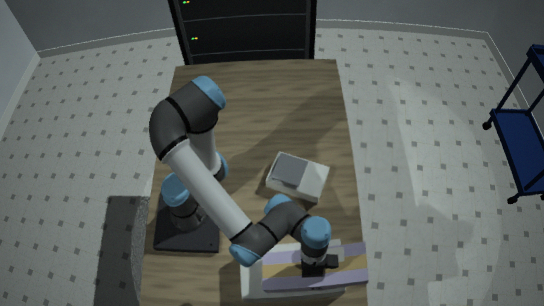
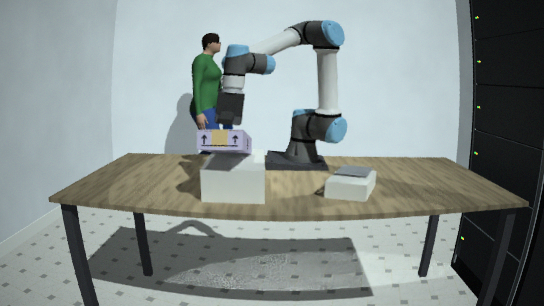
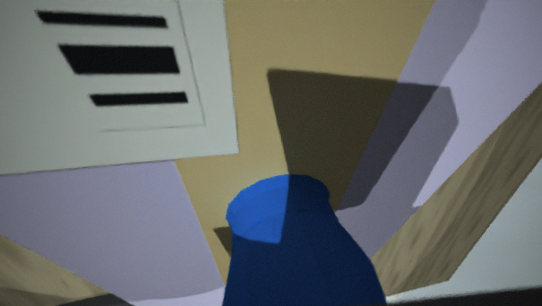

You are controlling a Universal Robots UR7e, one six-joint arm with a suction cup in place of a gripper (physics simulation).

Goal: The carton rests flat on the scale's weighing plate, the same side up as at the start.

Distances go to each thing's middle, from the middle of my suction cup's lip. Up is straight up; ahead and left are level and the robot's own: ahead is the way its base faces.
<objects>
My suction cup is 1 cm short of the lilac carton (image 1: 281,271) and 4 cm above it. Round my suction cup: white block (image 2: 225,178): 5 cm behind, 3 cm to the left, 16 cm below; white scale (image 1: 289,174): 6 cm ahead, 42 cm to the left, 17 cm below.
</objects>
